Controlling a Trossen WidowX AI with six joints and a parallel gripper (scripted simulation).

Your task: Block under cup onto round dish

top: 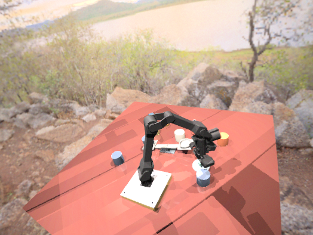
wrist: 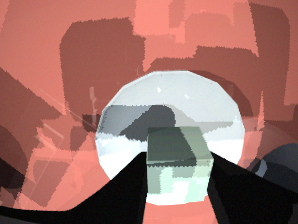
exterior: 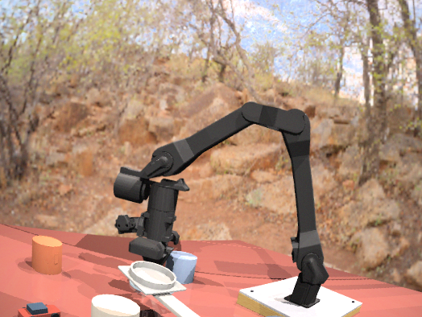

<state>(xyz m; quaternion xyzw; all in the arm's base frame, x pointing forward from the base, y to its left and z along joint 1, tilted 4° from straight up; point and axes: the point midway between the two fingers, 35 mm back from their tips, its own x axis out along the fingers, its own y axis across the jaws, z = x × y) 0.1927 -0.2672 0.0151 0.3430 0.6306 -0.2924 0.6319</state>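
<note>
The white round dish lies 2 cm below my gripper tip. Round my gripper tip: green block (right at my gripper tip); then balance (23 cm to the left, 9 cm ahead, 2 cm above); then orange cylinder (21 cm ahead, 9 cm to the right, 1 cm above).
</note>
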